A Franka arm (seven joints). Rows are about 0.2 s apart.
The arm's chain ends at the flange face. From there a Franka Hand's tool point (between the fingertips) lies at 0.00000 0.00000 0.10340 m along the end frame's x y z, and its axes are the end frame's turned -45 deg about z.
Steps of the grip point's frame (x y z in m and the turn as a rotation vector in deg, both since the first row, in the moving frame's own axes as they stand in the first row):
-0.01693 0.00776 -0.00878 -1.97 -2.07 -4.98
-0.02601 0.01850 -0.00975 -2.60 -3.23 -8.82
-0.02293 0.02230 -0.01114 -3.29 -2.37 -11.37
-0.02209 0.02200 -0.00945 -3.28 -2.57 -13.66
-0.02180 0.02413 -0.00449 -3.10 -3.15 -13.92
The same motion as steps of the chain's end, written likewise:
-0.00658 0.01231 -0.00865 -2.86 -0.07 -4.98
-0.00508 0.02401 -0.00948 -4.12 -0.45 -8.82
-0.00232 0.02493 -0.01088 -4.00 0.65 -11.37
-0.00185 0.02390 -0.00918 -4.14 0.50 -13.66
0.00075 0.02458 -0.00418 -4.42 -0.04 -13.92

